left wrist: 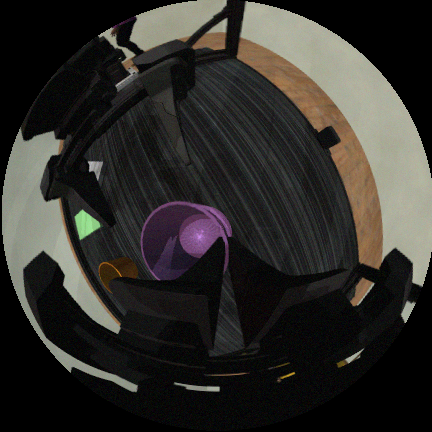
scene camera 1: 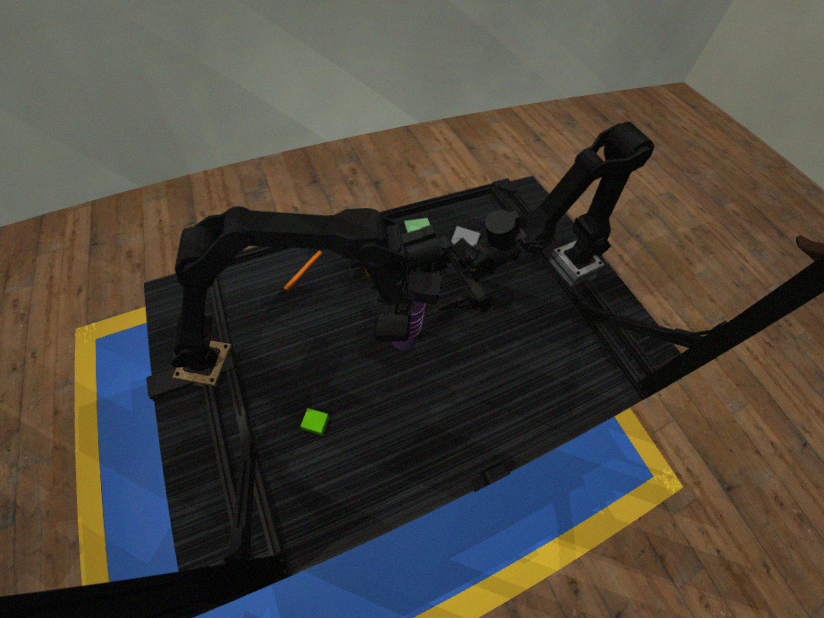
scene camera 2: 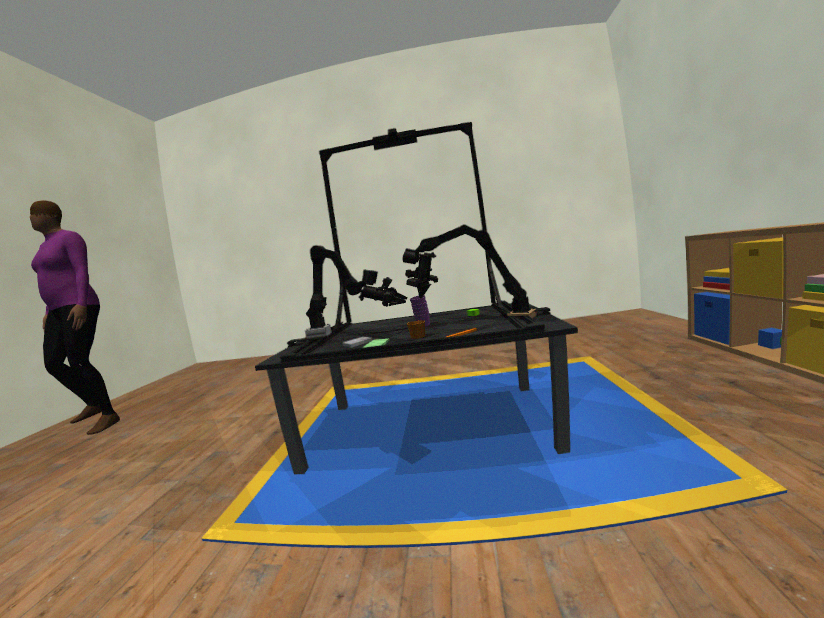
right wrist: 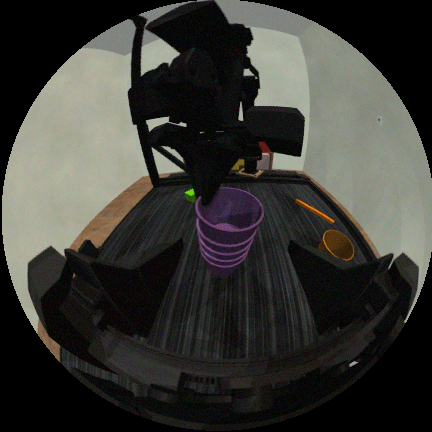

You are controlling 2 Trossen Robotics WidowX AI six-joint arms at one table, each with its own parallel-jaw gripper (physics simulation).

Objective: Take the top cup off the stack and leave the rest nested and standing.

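Pixels of known places: left gripper, between the fingertips: [left wrist: 224, 241] [scene camera 1: 408, 318] [right wrist: 202, 204]; right gripper, between the fingertips: [left wrist: 143, 197] [scene camera 2: 406, 300] [right wrist: 237, 244]; left arm's base, origin of its link: [scene camera 1: 202, 360] [scene camera 2: 521, 311] [right wrist: 249, 170]; right arm's base, origin of its link: [left wrist: 119, 77] [scene camera 1: 579, 256] [scene camera 2: 317, 327].
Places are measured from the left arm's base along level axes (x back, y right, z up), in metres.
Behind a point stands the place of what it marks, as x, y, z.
Note:
The purple cup stack [scene camera 1: 416, 320] [scene camera 2: 420, 310] [right wrist: 223, 260] stands nested on the table, leaning slightly, with several rims showing. The top cup [left wrist: 156, 235] @[-0.440, -0.187, 0.090] [right wrist: 245, 220] @[-0.408, -0.167, 0.073] faces open side up. My left gripper [scene camera 2: 421, 294] @[-0.440, -0.123, 0.104] [left wrist: 224, 241] @[-0.440, -0.123, 0.104] [right wrist: 202, 204] @[-0.440, -0.123, 0.104] is above the stack, its fingers shut on the top cup's rim; the exact grip is partly hidden by the dark fingers. My right gripper [scene camera 2: 404, 299] @[-0.475, -0.190, 0.108] [left wrist: 143, 197] @[-0.475, -0.190, 0.108] [right wrist: 237, 244] @[-0.475, -0.190, 0.108] is open and empty, beside the stack with its fingers pointing towards it. In scene camera 1 the arms hide the upper cups.
An orange cup [scene camera 2: 416, 329] @[-0.311, -0.362, 0.009] [left wrist: 111, 274] @[-0.320, -0.363, 0.000] [right wrist: 339, 245] @[-0.305, -0.353, 0.007] stands near the stack. An orange stick [scene camera 1: 302, 270] @[-0.146, -0.291, -0.019] [right wrist: 315, 211] @[-0.153, -0.300, -0.021], a green block [scene camera 1: 314, 421] @[-0.281, 0.089, -0.001] [right wrist: 190, 195] @[-0.303, 0.074, -0.004], a light green sheet [scene camera 2: 376, 343] @[-0.428, -0.479, -0.019] [left wrist: 87, 224] @[-0.427, -0.460, -0.019] and a grey-white block [scene camera 1: 465, 235] @[-0.561, -0.488, -0.014] [scene camera 2: 356, 341] @[-0.541, -0.480, -0.014] lie on the table.

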